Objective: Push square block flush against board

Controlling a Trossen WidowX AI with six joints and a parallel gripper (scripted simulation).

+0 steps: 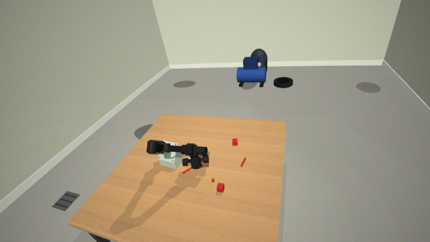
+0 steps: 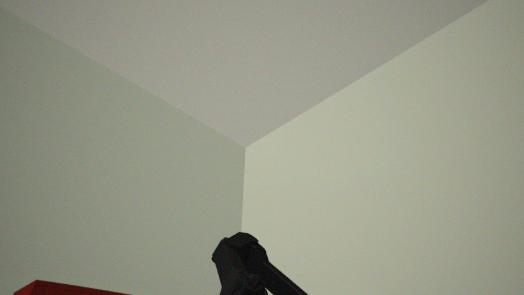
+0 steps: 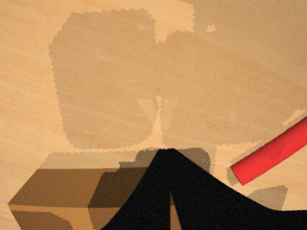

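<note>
The brown square block is 1 cm ahead of my gripper tip, 7 cm to the left of it and 1 cm above it. From my gripper tip the other things lie so: tiny red piece 14 cm ahead, 9 cm to the right; pale board 10 cm behind, 14 cm to the left, 1 cm above.
</note>
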